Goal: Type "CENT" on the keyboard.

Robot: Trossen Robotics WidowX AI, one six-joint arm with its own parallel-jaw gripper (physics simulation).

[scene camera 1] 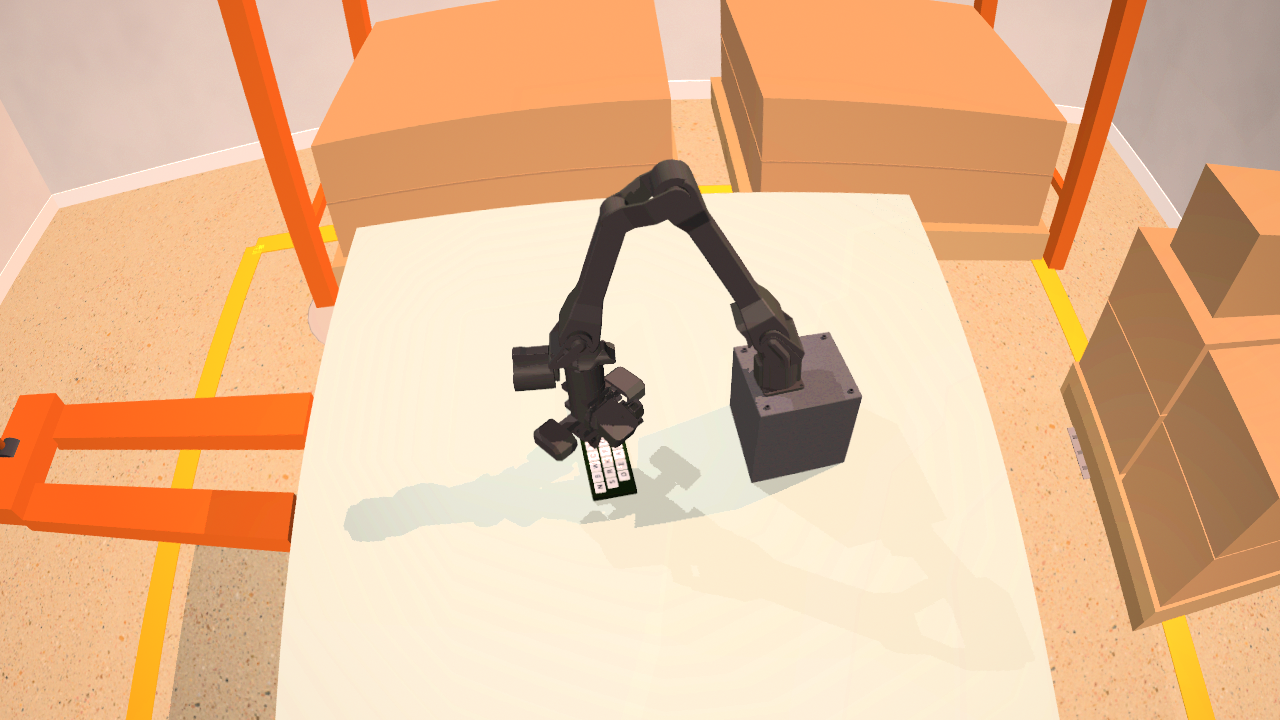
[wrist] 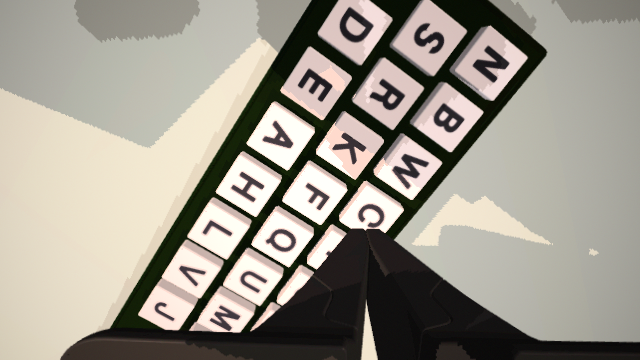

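Seen in the pictures: gripper, fingertip midpoint: (scene camera 1: 594, 446) (wrist: 364, 242); arm's base, origin of the base link: (scene camera 1: 778, 379).
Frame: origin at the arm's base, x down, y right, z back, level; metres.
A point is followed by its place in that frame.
The keyboard (scene camera 1: 614, 493) @(x 0.156, y -0.043, z -0.268 m) (wrist: 282, 66) @(x 0.156, y 0.008, z -0.235 m) is a dark green board with white letter keys, lying on the table beneath my gripper. My gripper (scene camera 1: 597, 440) @(x 0.129, y 0.035, z -0.283 m) (wrist: 364, 242) @(x 0.129, y 0.035, z -0.283 m) is shut and empty, pointing down. In the wrist view its tips overlap the lower edge of the C key (wrist: 371, 209) @(x 0.150, y 0.030, z -0.286 m); whether they touch it I cannot tell. The E key (wrist: 315, 86) @(x 0.150, y 0.007, z -0.247 m) is at the upper left, in the row with D and A. The N key (wrist: 490, 64) @(x 0.151, y -0.029, z -0.288 m) is at the board's upper right corner. The T key (wrist: 321, 248) @(x 0.150, y 0.053, z -0.281 m), beside C, is mostly hidden behind the left finger.
The arm's dark base box (scene camera 1: 796, 429) @(x 0.037, y -0.071, z 0.011 m) stands on the pale table (scene camera 1: 537, 626) @(x 0.168, y -0.258, z -0.432 m), right of the keyboard. Beyond the table are large cardboard boxes (scene camera 1: 510, 71) at the back, stacked boxes (scene camera 1: 1181, 411) at the right and orange forks (scene camera 1: 179, 420) at the left.
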